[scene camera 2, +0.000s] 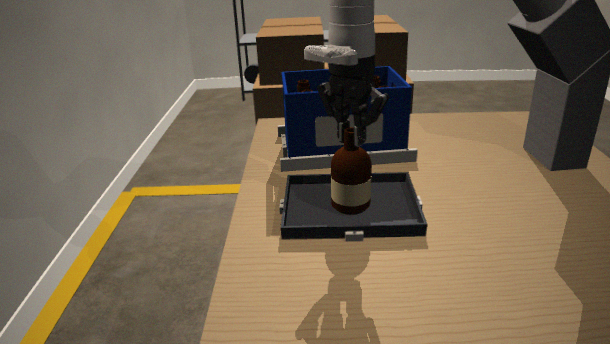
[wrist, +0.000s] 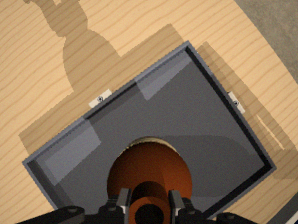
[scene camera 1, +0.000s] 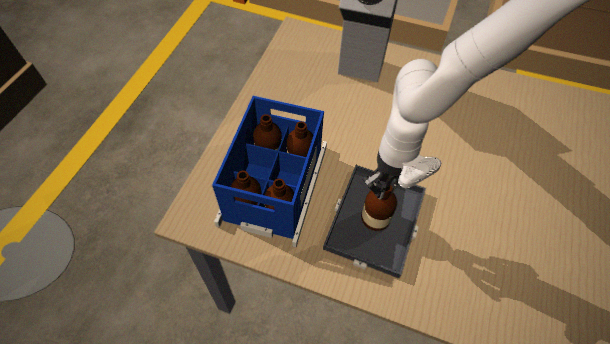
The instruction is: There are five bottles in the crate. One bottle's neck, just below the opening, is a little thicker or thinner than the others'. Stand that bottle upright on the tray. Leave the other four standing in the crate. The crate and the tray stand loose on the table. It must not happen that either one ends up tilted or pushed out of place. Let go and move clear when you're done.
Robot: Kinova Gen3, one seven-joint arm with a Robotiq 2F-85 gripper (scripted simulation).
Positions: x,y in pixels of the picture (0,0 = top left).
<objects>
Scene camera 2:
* my gripper: 351,143
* bottle: 351,166
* blue crate: 309,130
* tray: 308,213
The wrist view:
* my gripper: 149,202
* tray: 178,99
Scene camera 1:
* my gripper: 384,193
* bottle: 377,214
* blue crate: 266,165
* tray: 389,248
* bottle: 267,134
</objects>
